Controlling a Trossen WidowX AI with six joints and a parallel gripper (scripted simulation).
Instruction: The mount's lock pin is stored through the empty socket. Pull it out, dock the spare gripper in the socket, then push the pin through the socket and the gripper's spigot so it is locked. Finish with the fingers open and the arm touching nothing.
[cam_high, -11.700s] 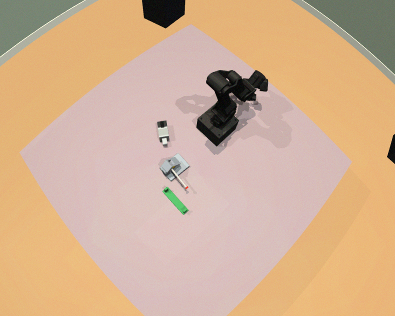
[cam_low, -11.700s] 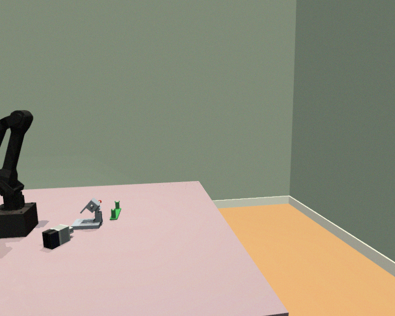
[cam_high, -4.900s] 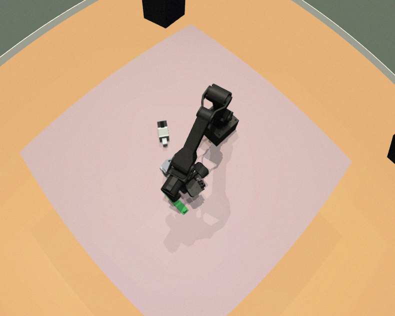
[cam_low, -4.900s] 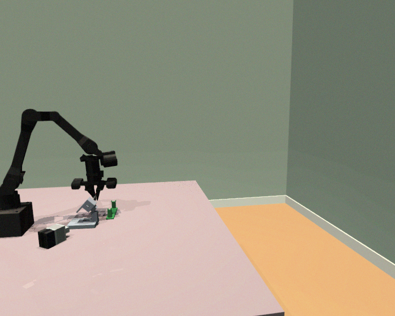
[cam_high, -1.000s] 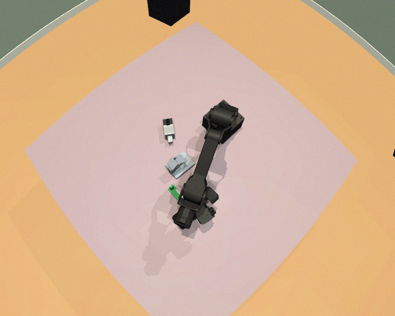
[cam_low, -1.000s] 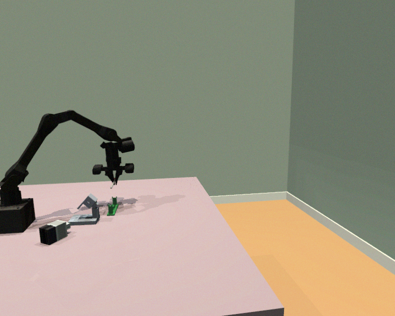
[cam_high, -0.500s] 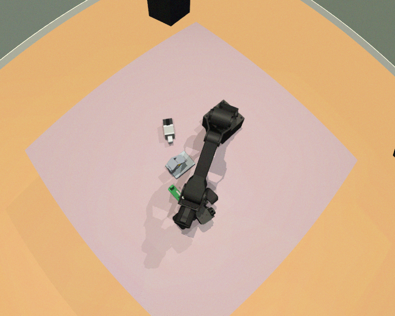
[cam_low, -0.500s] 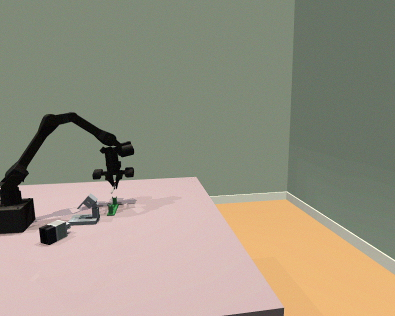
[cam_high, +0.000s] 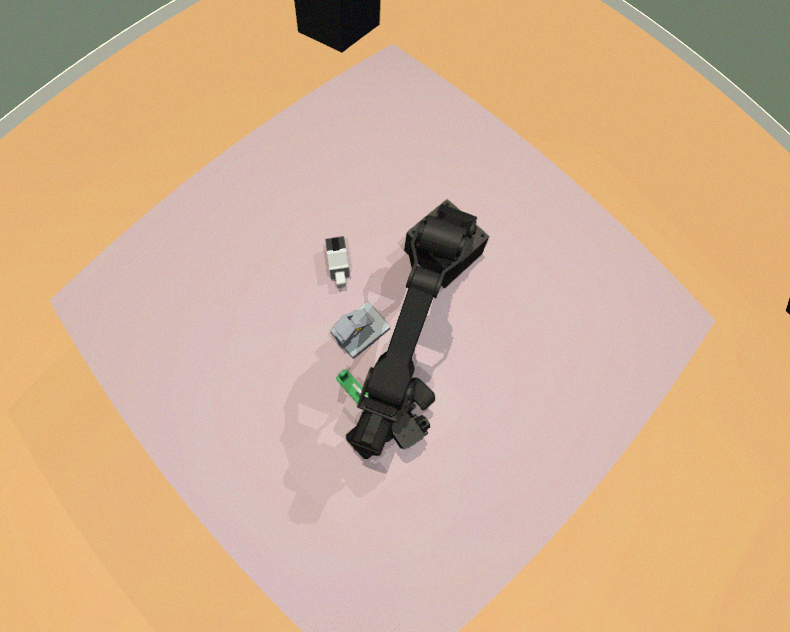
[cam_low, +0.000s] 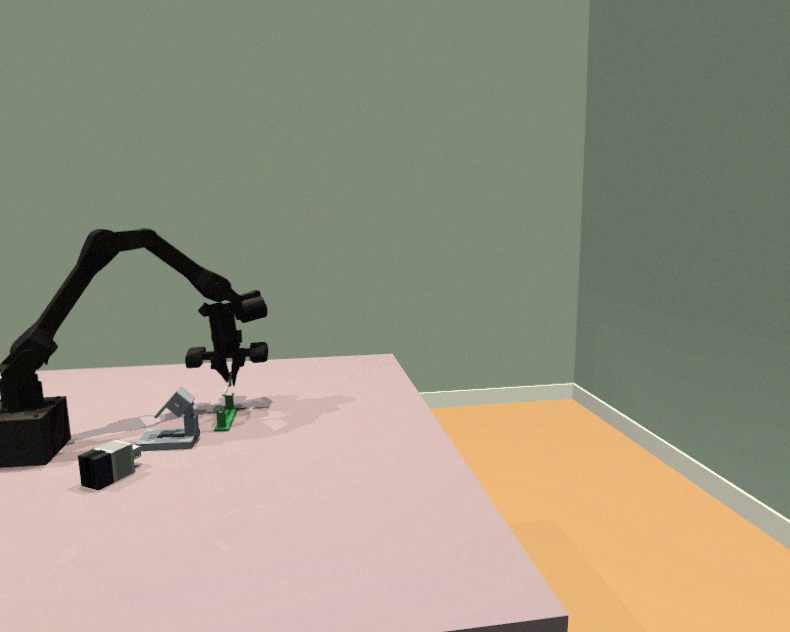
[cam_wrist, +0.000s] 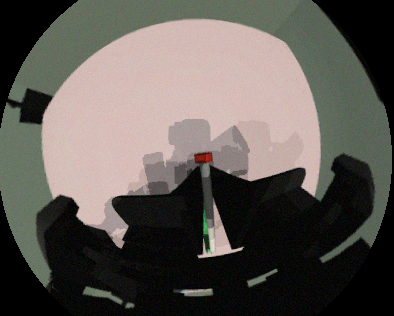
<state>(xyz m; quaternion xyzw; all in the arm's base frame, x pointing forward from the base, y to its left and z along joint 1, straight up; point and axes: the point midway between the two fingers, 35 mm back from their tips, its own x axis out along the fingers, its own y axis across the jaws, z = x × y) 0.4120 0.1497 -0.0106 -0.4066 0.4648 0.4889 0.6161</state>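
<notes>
Right now my gripper tip is 20 mm past the green holder, 100 mm to the left of it and 30 mm above it. Also, from my gripper tip: spare gripper (230 mm behind, 340 mm to the right, 20 mm below); then mount (120 mm behind, 200 mm to the right, 10 mm above).
</notes>
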